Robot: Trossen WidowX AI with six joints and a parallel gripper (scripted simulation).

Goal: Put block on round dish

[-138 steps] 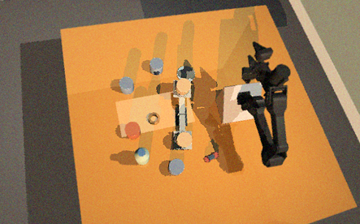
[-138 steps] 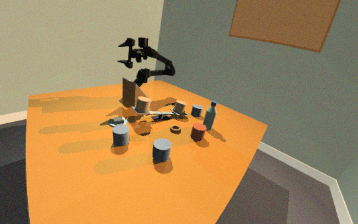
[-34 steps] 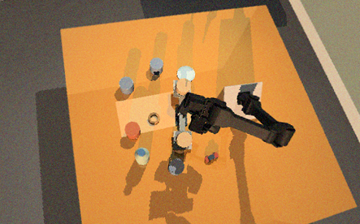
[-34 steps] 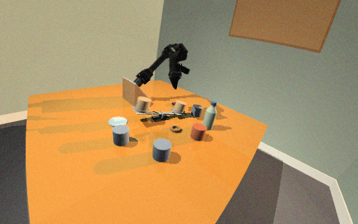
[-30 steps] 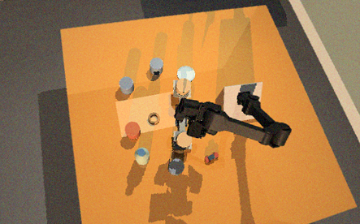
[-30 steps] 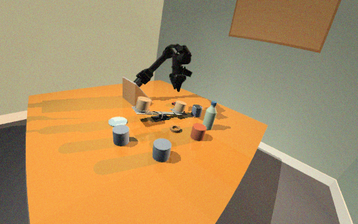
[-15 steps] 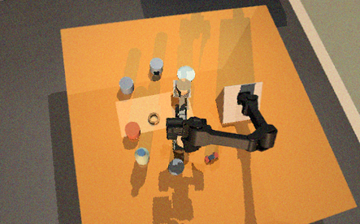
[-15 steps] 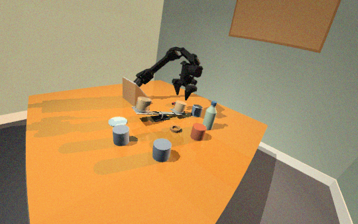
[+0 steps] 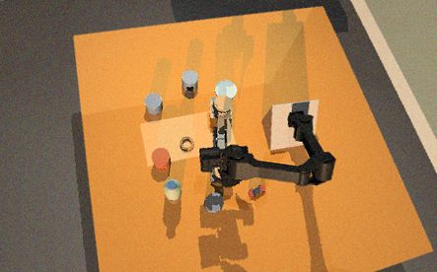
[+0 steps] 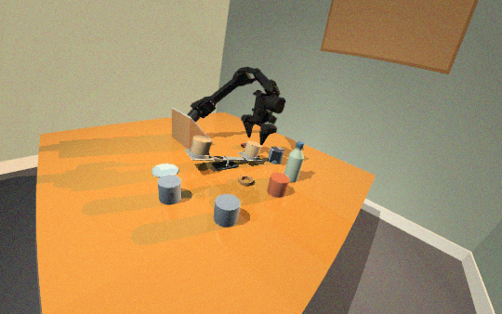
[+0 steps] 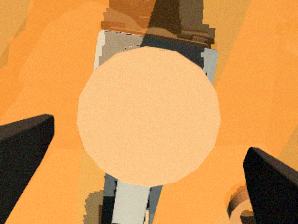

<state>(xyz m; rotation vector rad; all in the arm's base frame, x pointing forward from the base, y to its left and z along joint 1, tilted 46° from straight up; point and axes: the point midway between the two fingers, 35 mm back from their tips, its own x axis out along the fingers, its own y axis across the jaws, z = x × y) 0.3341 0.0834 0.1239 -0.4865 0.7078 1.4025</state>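
Right now my gripper tip is 40 mm above the tan cup and 20 mm to the right of it. Also, from my gripper tip: greenish block 60 mm below, 10 mm to the right; balance beam 140 mm to the right, 60 mm below, 20 mm behind; balance 140 mm to the right, 80 mm below, 20 mm behind.
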